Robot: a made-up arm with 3 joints. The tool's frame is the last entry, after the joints. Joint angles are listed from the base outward. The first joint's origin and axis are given. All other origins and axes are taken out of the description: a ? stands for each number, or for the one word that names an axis. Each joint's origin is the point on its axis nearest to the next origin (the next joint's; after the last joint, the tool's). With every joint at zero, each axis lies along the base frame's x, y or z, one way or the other. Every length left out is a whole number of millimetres.
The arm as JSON. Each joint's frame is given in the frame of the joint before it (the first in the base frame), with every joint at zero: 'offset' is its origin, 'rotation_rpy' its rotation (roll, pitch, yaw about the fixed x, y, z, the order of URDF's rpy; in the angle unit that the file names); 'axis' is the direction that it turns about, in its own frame. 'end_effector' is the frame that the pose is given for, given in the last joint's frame.
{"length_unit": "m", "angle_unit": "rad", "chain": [
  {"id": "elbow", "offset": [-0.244, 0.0, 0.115], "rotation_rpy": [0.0, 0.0, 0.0], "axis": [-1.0, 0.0, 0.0]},
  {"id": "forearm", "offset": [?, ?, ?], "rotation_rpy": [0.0, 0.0, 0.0], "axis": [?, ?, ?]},
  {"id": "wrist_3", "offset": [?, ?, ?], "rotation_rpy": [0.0, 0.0, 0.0], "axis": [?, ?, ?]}
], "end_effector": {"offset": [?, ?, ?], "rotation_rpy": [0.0, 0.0, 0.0]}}
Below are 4 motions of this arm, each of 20 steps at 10 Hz.
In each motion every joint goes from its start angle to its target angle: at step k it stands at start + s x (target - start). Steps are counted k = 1, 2, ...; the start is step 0. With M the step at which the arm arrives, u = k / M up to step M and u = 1 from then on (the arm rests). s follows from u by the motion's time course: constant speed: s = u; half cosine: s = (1 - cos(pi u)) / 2; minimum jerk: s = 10 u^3 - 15 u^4 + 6 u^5.
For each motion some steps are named. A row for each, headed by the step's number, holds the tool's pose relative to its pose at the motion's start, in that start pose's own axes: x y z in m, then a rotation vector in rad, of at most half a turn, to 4 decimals.
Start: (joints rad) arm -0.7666 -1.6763 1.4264
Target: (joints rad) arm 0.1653 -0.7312 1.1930
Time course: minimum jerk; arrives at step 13
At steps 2, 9, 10, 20:
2: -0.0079 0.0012 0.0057 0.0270 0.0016 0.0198
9: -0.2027 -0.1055 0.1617 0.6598 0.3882 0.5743
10: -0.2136 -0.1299 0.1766 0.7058 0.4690 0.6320
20: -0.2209 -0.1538 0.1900 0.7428 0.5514 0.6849

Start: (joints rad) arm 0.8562 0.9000 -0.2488
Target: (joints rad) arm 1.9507 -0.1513 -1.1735
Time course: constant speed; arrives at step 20
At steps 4, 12, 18, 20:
4: 0.0481 -0.0303 -0.0145 -0.0749 -0.2497 -0.3404
12: 0.1098 -0.1302 0.0124 -0.1814 -0.8292 -0.8903
18: 0.1089 -0.2038 0.0740 -0.2077 -1.3273 -1.1324
20: 0.0999 -0.2227 0.0993 -0.2042 -1.5000 -1.1700

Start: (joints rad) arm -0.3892 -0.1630 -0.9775
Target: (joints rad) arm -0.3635 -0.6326 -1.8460
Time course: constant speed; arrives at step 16
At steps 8, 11, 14, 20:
8: 0.0503 -0.0022 -0.0045 0.2155 -0.0985 -0.4287
11: 0.0668 -0.0064 -0.0055 0.3085 -0.1115 -0.5862
14: 0.0815 -0.0117 -0.0072 0.4065 -0.1102 -0.7408
20: 0.0904 -0.0157 -0.0088 0.4741 -0.1010 -0.8420

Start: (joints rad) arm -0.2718 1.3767 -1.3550
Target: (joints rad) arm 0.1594 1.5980 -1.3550
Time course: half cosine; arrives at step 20
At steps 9, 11, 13, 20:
9: 0.0105 -0.0194 0.0050 -0.0966 -0.0062 -0.1800
11: 0.0131 -0.0268 0.0072 -0.1313 -0.0044 -0.2474
13: 0.0149 -0.0338 0.0094 -0.1635 -0.0006 -0.3118
20: 0.0167 -0.0465 0.0137 -0.2205 0.0115 -0.4306

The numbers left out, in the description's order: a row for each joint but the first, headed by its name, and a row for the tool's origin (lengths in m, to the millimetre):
forearm: xyz 0.0 -0.031 -0.106, axis 0.0 1.0 0.0
wrist_3: xyz -0.126 0.0 -0.094, axis 0.0 0.0 1.0
tool: xyz 0.027 0.09 0.0

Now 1 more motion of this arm.
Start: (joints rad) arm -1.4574 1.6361 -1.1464
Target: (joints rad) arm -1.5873 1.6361 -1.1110
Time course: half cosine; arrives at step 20
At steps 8, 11, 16, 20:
8: -0.0036 0.0022 0.0000 -0.0012 -0.0027 0.0570
11: -0.0060 0.0036 0.0001 -0.0021 -0.0044 0.0954
16: -0.0095 0.0053 0.0001 -0.0033 -0.0069 0.1493
20: -0.0106 0.0058 0.0001 -0.0036 -0.0077 0.1650

